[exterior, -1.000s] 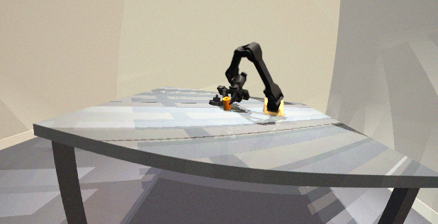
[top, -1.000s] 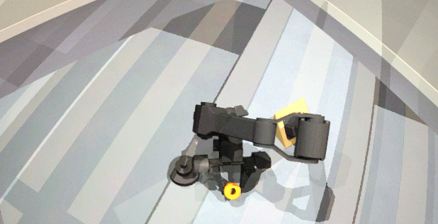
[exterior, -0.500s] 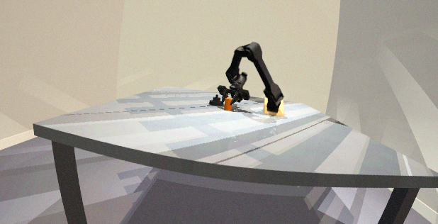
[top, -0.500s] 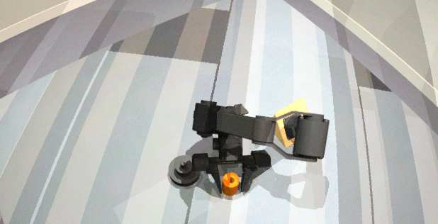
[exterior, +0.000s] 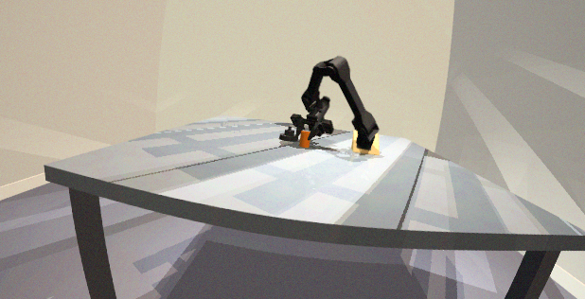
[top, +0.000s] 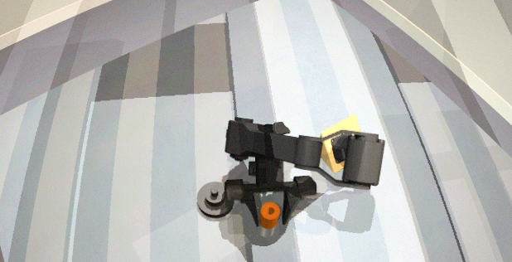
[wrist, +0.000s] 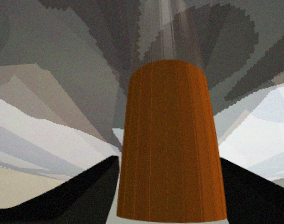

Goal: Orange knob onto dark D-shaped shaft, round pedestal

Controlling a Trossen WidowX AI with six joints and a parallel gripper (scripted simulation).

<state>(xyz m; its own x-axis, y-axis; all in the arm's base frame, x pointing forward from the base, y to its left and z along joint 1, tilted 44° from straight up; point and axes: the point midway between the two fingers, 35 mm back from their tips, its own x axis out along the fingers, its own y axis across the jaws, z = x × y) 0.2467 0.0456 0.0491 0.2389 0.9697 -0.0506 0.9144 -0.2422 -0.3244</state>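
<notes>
My gripper tip is now 1 cm past the orange knob and 2 cm to the left of it. Also, from my gripper tip: pedestal (8 cm ahead, 12 cm to the right).
</notes>
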